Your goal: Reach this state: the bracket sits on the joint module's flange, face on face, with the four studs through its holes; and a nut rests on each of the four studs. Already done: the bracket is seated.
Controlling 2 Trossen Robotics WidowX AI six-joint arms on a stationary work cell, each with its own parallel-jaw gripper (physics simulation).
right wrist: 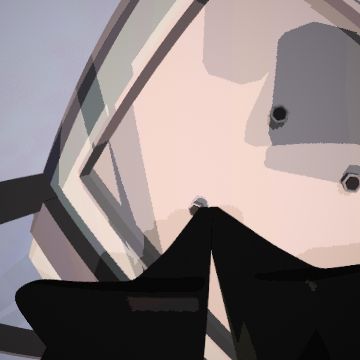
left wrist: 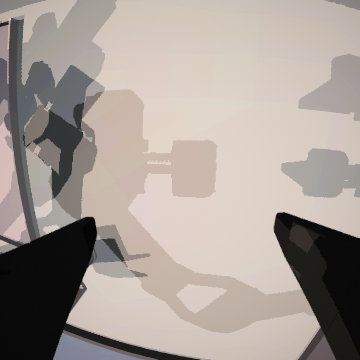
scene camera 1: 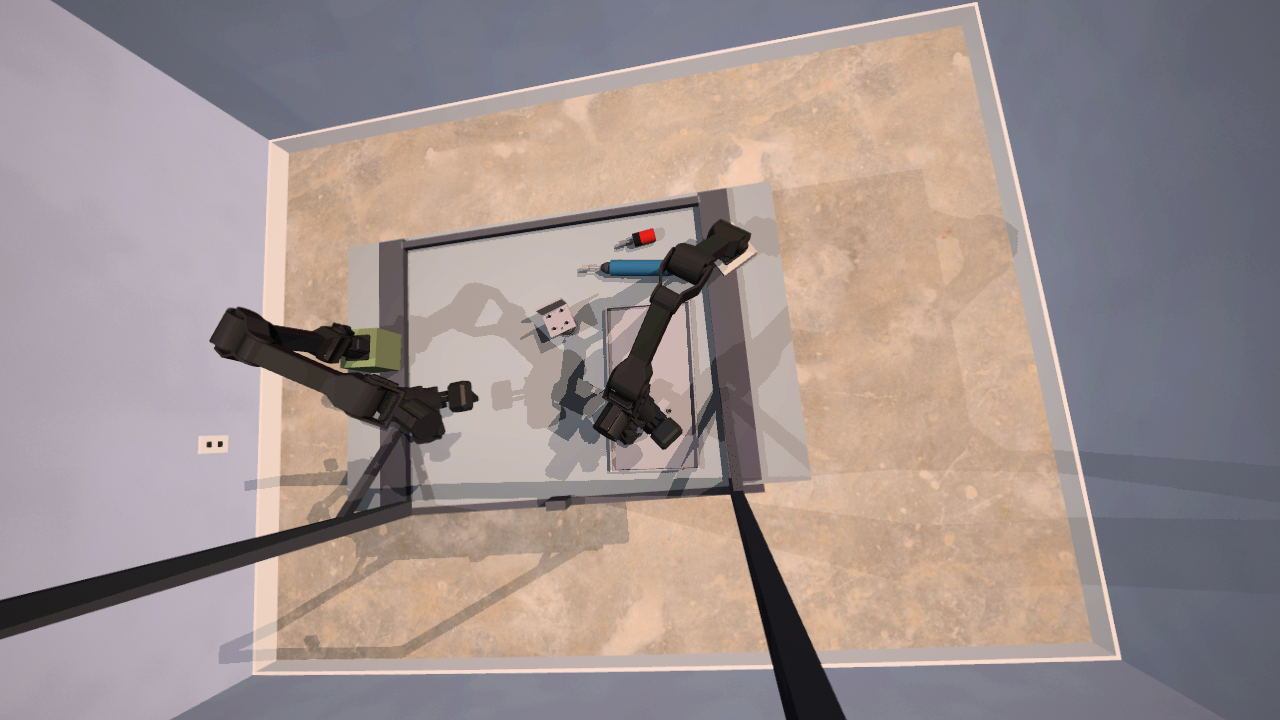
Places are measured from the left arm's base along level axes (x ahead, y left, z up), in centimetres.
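Where they show: left gripper, between the fingertips: (left wrist: 186, 224); right gripper, between the fingertips: (right wrist: 207, 215) (scene camera 1: 657, 428); left arm's base, origin of its link: (scene camera 1: 358, 347); right arm's base, origin of its link: (scene camera 1: 728, 248).
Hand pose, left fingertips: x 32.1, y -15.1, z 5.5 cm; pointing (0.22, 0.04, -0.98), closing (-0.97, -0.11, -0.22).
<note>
Each offset is from my left fingertips to the top centre of the thing. "pt": to the spot under its first point.
The pale bracket (scene camera 1: 559, 318) sits on the joint module, mostly hidden beneath it, near the table's middle. Dark stud spots show on its face; whether any bears a nut is too small to tell. Right of it, the shallow tray @[dy +3.6, dx +41.8, dz -15.7 cm] (scene camera 1: 651, 469) (left wrist: 16, 100) (right wrist: 142, 90) holds nuts. In the right wrist view, one nut @[dy -8.7, dx +38.2, dz -16.4 cm] (right wrist: 279, 114) lies at upper right, another nut @[dy -3.3, dx +37.7, dz -16.4 cm] (right wrist: 351, 182) at the right edge, and a third nut @[dy -7.9, dx +46.1, dz -16.4 cm] (right wrist: 198, 204) just beyond the fingertips, partly covered. My right gripper (right wrist: 207, 215) is shut and empty over the tray. My left gripper (left wrist: 186, 224) is open and empty above the table.
A blue tool @[pt dy +33.5, dx +39.6, dz -13.3 cm] (scene camera 1: 637, 267) and a red-and-black tool @[dy +42.0, dx +39.3, dz -13.9 cm] (scene camera 1: 644, 237) lie at the top of the table, above the tray. A green block @[dy +15.1, dx -32.1, dz -5.5 cm] (scene camera 1: 384, 349) is at the left edge beside the left arm. Dark frame beams border the table.
</note>
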